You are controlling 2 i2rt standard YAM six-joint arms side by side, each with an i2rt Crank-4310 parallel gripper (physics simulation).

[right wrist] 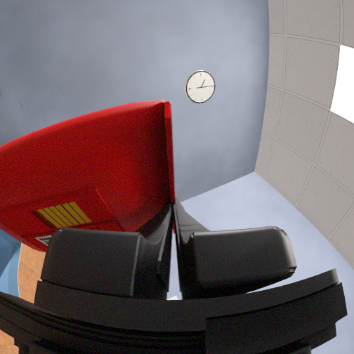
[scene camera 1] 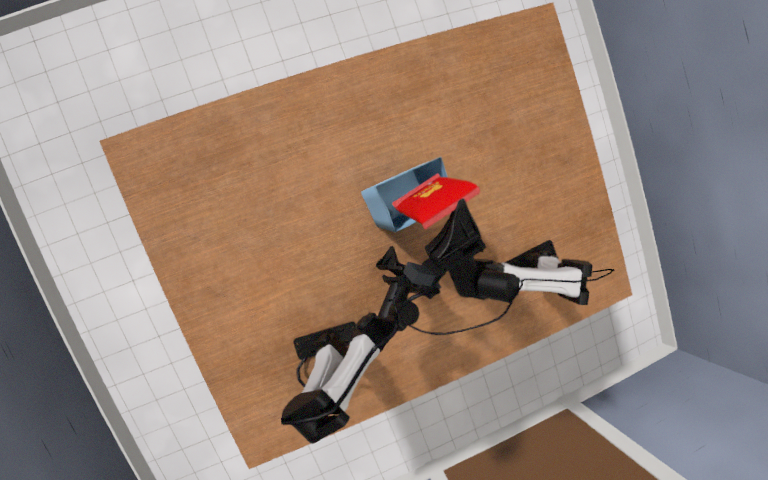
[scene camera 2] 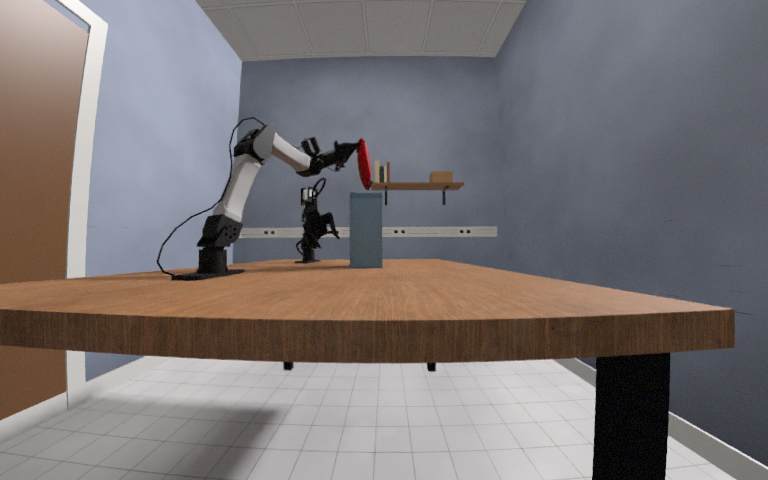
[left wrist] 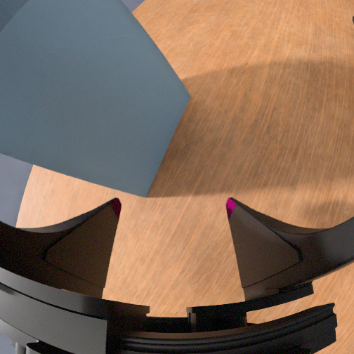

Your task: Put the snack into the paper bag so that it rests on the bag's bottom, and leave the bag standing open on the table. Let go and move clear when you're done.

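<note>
The snack, a red packet [scene camera 1: 444, 195] [scene camera 2: 364, 164] [right wrist: 100, 165] with yellow print, hangs tilted in the air. In scene camera 1 it overlaps the right part of the bag's opening; in scene camera 2 its lower end is slightly above the rim. The blue-grey paper bag [scene camera 1: 378, 209] [scene camera 2: 365, 229] [left wrist: 90, 100] stands upright and open on the table; part of its inside is hidden by the snack. My right gripper [scene camera 1: 462, 203] [scene camera 2: 357, 144] [right wrist: 172, 200] is shut on the snack's edge. My left gripper [scene camera 2: 335, 226] [left wrist: 173, 200] is open and empty, low beside the bag.
The wooden table [scene camera 1: 254, 169] [scene camera 2: 453, 300] carries both arms. In scene camera 1 my right arm's wrist reaches over the left gripper, with a loose cable [scene camera 1: 453, 332] between the arms. A wall shelf [scene camera 2: 419, 185] shows behind the table.
</note>
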